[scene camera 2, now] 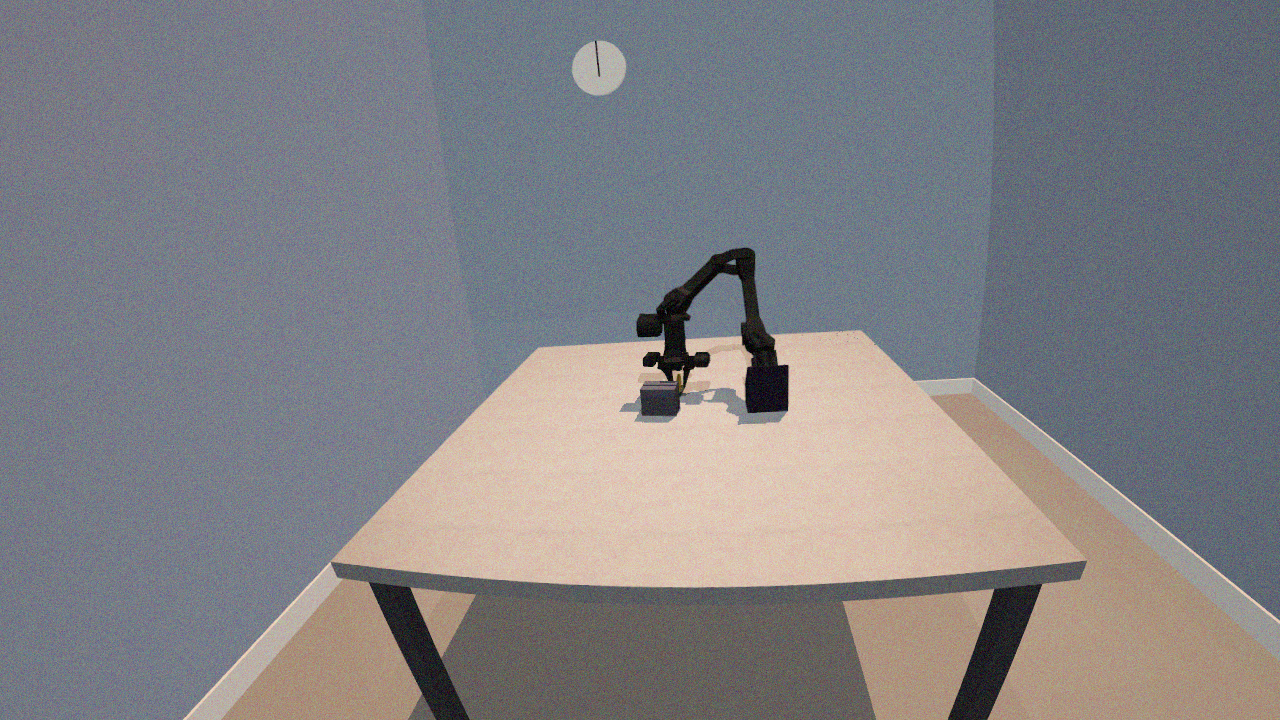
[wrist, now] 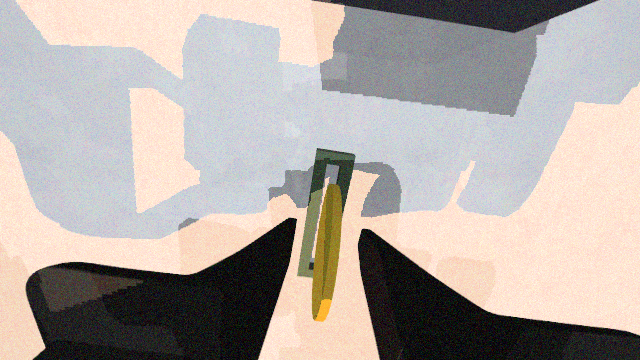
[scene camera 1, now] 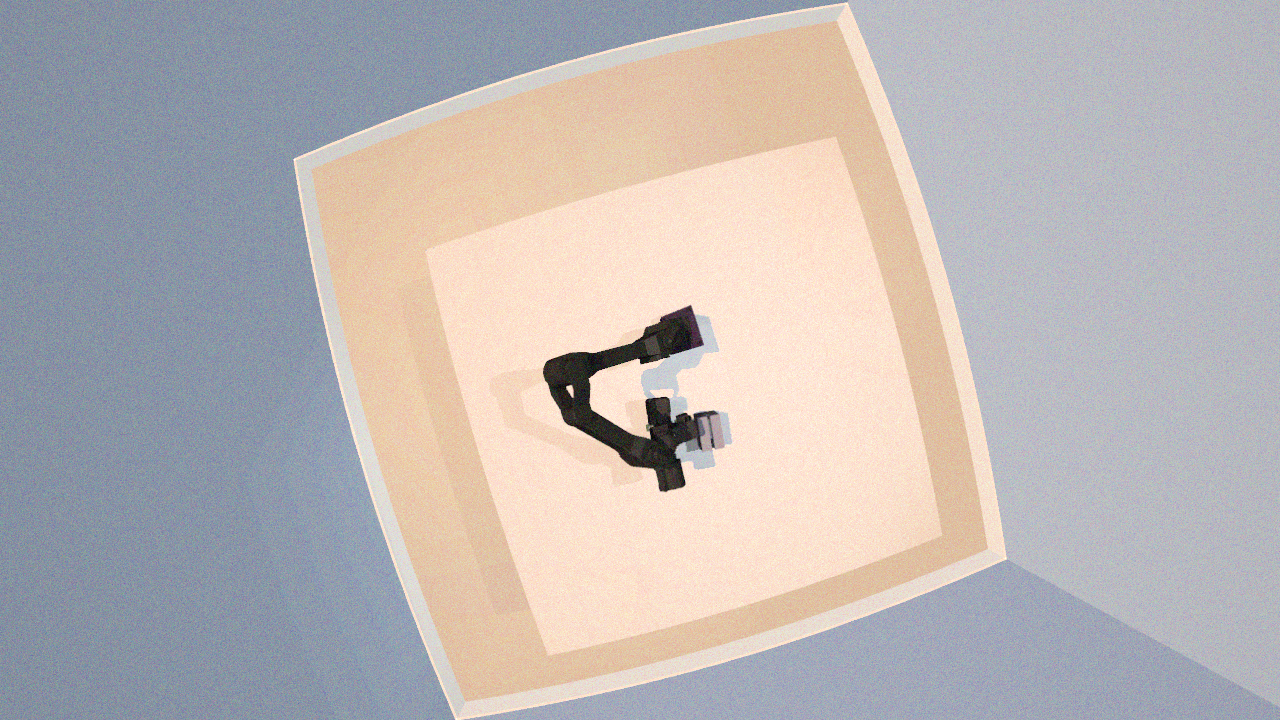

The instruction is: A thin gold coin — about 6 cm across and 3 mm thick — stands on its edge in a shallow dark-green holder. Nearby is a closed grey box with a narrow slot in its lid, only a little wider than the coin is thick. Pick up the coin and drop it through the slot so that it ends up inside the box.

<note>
In view: the gripper (scene camera 2: 678, 387) and a gold coin (wrist: 327, 251).
The gripper is seen too in the wrist view (wrist: 327, 231) and in scene camera 1 (scene camera 1: 659, 427).
</note>
